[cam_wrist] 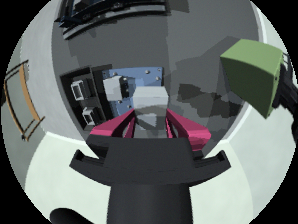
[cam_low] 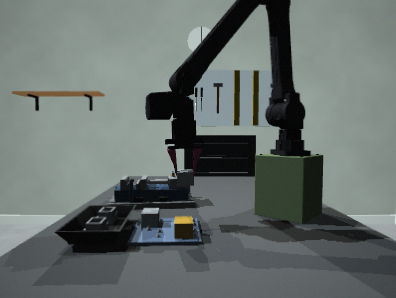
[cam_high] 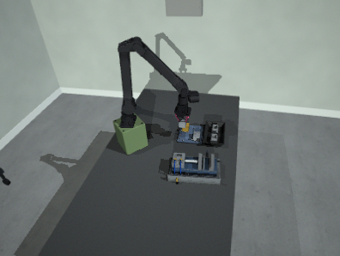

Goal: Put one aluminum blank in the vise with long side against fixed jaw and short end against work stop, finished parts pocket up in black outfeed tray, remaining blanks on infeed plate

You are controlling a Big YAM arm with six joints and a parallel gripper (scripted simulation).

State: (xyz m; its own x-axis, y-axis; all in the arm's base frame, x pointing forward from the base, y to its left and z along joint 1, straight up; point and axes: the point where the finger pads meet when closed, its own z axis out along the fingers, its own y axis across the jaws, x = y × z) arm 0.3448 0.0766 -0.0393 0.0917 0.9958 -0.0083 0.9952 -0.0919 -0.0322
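Now: hand 9 cm short of the vise, 29 cm to the left of it and 11 cm above it. Round my hand: yellow brass blank (1 cm ahead, 9 cm to the left, 12 cm below); then gray aluminum blank (2 cm below).
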